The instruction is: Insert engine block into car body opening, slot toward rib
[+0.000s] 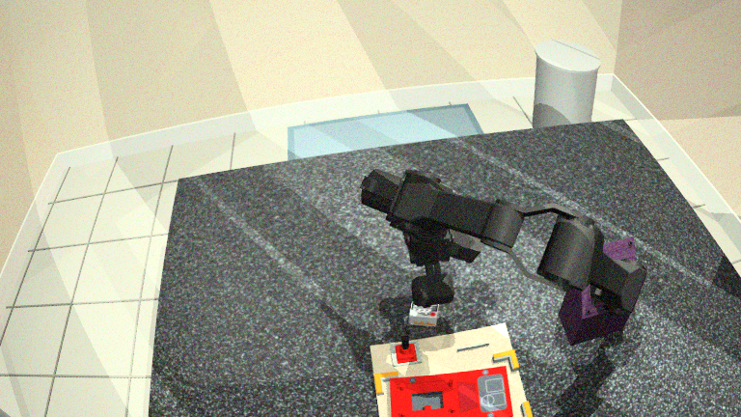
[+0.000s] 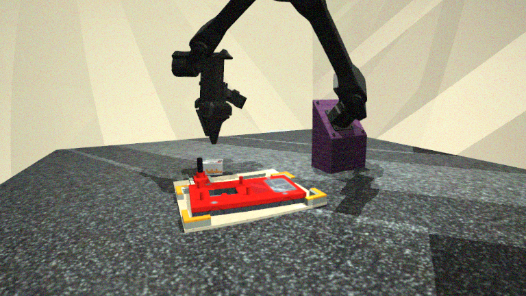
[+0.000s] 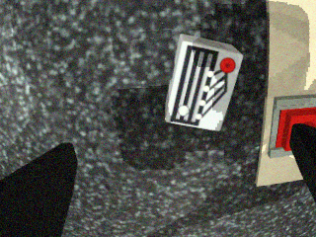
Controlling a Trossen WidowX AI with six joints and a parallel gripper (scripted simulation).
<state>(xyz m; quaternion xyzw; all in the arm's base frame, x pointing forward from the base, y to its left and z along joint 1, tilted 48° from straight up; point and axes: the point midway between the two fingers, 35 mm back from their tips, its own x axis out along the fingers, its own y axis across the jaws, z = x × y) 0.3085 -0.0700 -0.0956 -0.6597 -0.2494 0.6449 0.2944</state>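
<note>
Now: gripper tip 1 cm to the right of the engine block and 7 cm above it. From my gripper tip the other things lie so: cream base plate 1 cm behind, 19 cm to the left, 7 cm below; then black peg 5 cm ahead, 9 cm to the left, 5 cm below.
</note>
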